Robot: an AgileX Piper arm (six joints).
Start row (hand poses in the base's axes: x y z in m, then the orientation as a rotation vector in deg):
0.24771, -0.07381, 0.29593, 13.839, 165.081, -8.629
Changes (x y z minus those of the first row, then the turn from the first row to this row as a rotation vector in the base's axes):
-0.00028, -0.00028, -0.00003, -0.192, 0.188, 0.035
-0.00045, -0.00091, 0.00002, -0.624, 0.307, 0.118
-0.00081, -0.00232, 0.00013, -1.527, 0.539, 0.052
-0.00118, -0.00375, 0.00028, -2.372, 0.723, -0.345
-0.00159, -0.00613, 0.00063, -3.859, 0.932, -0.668
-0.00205, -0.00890, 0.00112, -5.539, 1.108, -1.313
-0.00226, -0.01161, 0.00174, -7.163, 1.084, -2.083
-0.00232, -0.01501, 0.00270, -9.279, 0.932, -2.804
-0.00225, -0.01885, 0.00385, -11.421, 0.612, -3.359
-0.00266, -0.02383, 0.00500, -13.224, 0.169, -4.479
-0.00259, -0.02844, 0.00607, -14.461, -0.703, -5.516
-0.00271, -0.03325, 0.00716, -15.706, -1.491, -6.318
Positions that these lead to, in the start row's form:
0.24743, -0.07409, 0.29590, 13.751, 165.242, -8.929
0.24726, -0.07472, 0.29595, 13.550, 165.303, -9.555
0.24690, -0.07613, 0.29606, 13.476, 165.386, -10.906
0.24653, -0.07756, 0.29621, 13.890, 165.395, -12.226
0.24612, -0.07994, 0.29656, 14.076, 165.306, -14.461
0.24566, -0.08271, 0.29705, 14.689, 165.087, -17.024
0.24545, -0.08542, 0.29767, 15.491, 164.633, -19.486
0.24539, -0.08882, 0.29863, 16.120, 163.900, -22.603
0.24546, -0.09266, 0.29978, 16.498, 162.960, -25.669
0.24505, -0.09764, 0.30093, 17.744, 161.878, -28.306
0.24512, -0.10225, 0.30200, 18.965, 160.522, -30.000
0.24500, -0.10706, 0.30309, 19.838, 159.256, -31.667

